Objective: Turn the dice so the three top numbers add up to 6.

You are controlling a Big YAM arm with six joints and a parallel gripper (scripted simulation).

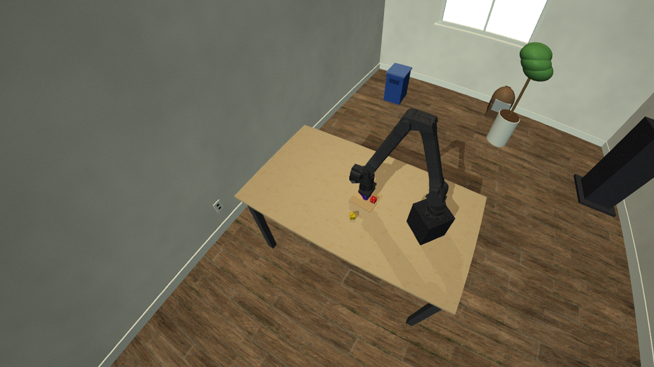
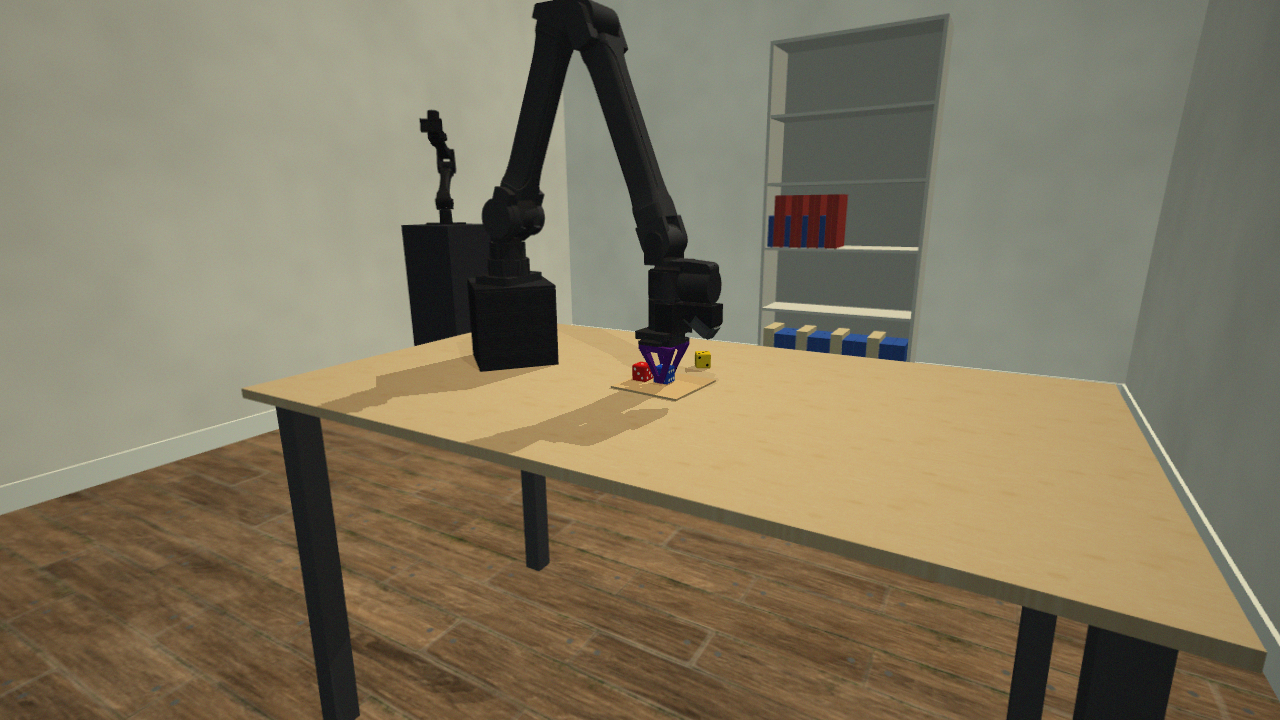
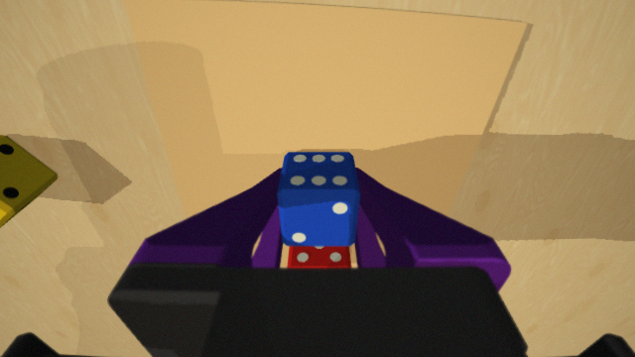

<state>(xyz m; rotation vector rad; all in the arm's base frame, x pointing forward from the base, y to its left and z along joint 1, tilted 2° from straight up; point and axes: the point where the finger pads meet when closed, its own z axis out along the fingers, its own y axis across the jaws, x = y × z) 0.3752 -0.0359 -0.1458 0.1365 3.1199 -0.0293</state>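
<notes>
Now: the blue die 1 cm above my hand. From my hand the other things lie so: red die (5 cm behind); then yellow die (15 cm to the left, 2 cm ahead); then tan mat (1 cm below).
</notes>
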